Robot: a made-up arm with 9 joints. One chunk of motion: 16 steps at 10 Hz.
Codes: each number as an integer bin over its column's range. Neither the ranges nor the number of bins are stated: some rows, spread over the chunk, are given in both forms.
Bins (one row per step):
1: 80 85 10 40 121 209 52 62 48
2: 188 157 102 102 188 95 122 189 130
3: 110 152 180 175 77 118 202 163 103
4: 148 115 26 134 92 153 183 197 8
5: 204 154 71 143 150 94 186 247 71
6: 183 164 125 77 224 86 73 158 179
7: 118 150 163 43 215 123 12 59 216
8: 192 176 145 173 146 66 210 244 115
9: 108 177 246 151 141 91 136 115 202
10: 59 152 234 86 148 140 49 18 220
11: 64 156 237 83 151 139 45 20 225
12: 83 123 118 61 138 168 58 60 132
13: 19 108 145 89 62 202 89 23 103
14: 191 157 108 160 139 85 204 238 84
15: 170 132 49 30 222 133 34 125 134
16: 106 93 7 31 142 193 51 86 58
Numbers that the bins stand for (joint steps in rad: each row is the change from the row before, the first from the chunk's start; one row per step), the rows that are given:
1: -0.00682 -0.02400 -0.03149 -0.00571 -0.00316 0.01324 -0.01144 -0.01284 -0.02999
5: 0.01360 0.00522 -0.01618 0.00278 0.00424 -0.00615 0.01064 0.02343 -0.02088
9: -0.00221 0.01496 0.02774 0.00344 0.00194 -0.00665 0.00240 -0.00245 0.03101
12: -0.00633 -0.00791 -0.00438 -0.00398 0.00118 0.00633 -0.01045 -0.01324 0.00328
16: -0.00254 -0.02061 -0.03224 -0.00645 0.00220 0.01055 -0.01160 -0.00814 -0.02603
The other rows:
2: 0.01096 0.00649 -0.00840 -0.00060 0.01392 -0.00598 0.00009 0.01206 0.00249
3: -0.00188 0.00438 0.01118 0.00541 -0.01437 -0.00210 0.01327 0.00696 -0.00820
4: 0.00438 -0.01129 -0.02747 0.00204 -0.01055 0.00380 0.01014 0.01363 -0.04583
6: 0.01014 0.00946 -0.00263 -0.00266 0.02310 -0.00750 -0.00798 0.00598 0.02190
7: -0.00056 0.00353 0.00691 -0.00546 0.02080 -0.00126 -0.01802 -0.01343 0.03655
8: 0.01162 0.01454 0.00239 0.00525 0.00322 -0.01087 0.01459 0.02284 -0.00345
10: -0.01028 0.00438 0.02473 -0.00192 0.00373 0.00161 -0.01193 -0.02147 0.03814
11: -0.00946 0.00607 0.02548 -0.00216 0.00449 0.00144 -0.01259 -0.02108 0.04012
13: -0.01687 -0.01426 0.00239 -0.00167 -0.01820 0.01206 -0.00534 -0.02049 -0.00820
14: 0.01146 0.00649 -0.00689 0.00418 0.00143 -0.00767 0.01360 0.02167 -0.01573
15: 0.00800 -0.00409 -0.02170 -0.00653 0.02259 0.00043 -0.01440 -0.00049 0.00407

